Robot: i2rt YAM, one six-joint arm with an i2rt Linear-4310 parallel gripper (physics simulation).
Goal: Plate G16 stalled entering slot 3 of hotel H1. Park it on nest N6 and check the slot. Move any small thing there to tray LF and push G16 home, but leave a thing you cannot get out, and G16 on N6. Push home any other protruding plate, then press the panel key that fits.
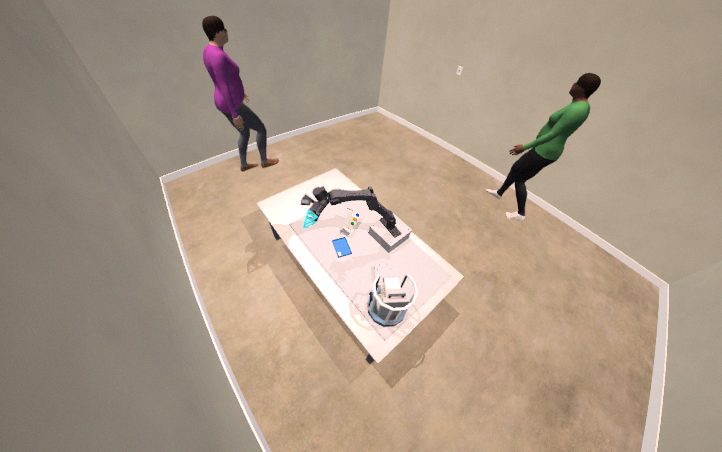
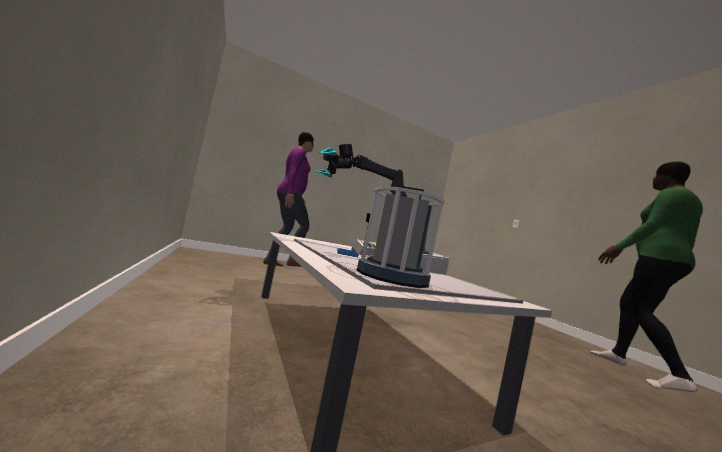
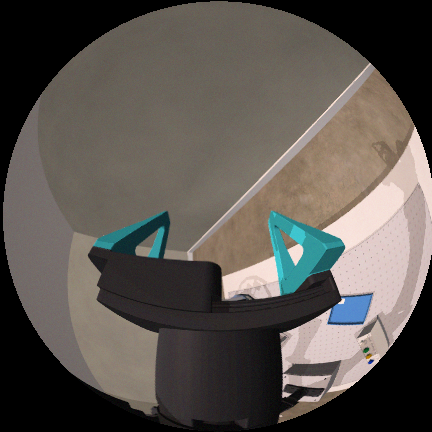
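Pixels of known places: gripper, fingertip midpoint: (image 1: 304, 226) (image 2: 318, 162) (image 3: 218, 216); arm's base, origin of the base link: (image 1: 390, 226).
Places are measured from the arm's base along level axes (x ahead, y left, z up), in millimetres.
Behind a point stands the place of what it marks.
My gripper (image 1: 308, 219) {x 641, y -45, z 341 mm} (image 2: 319, 162) {x 641, y -45, z 341 mm} (image 3: 218, 216) {x 641, y -45, z 341 mm} is open, with its teal fingers wide apart and no object between them. It hangs high over the far left end of the table, away from the hotel. A round cage-like hotel with a blue base (image 1: 387, 321) {x 446, y 557, z -14 mm} (image 2: 394, 273) {x 423, y 581, z -62 mm} stands at the table's near end and holds upright grey blocks. Its slots, plate G16 and any small thing in slot 3 cannot be made out. A blue tray (image 1: 341, 247) {x 387, y -76, z -91 mm} (image 2: 346, 252) {x 410, y -2, z -78 mm} (image 3: 350, 309) {x 383, y -78, z -90 mm} lies mid-table; its label is unreadable. The key panel (image 1: 351, 221) {x 226, y -198, z -19 mm} (image 3: 368, 350) shows green, yellow and blue keys. Nest N6 cannot be identified.
The arm's grey base box (image 1: 382, 237) {x 109, y 49, z -9 mm} (image 3: 325, 382) stands at the table's (image 1: 314, 264) {x 622, y -54, z -106 mm} (image 2: 426, 304) {x 358, y 676, z -118 mm} long edge. A person in purple (image 1: 226, 79) (image 2: 296, 170) stands beyond the far end. A person in green (image 1: 564, 127) (image 2: 672, 213) stands off to the right.
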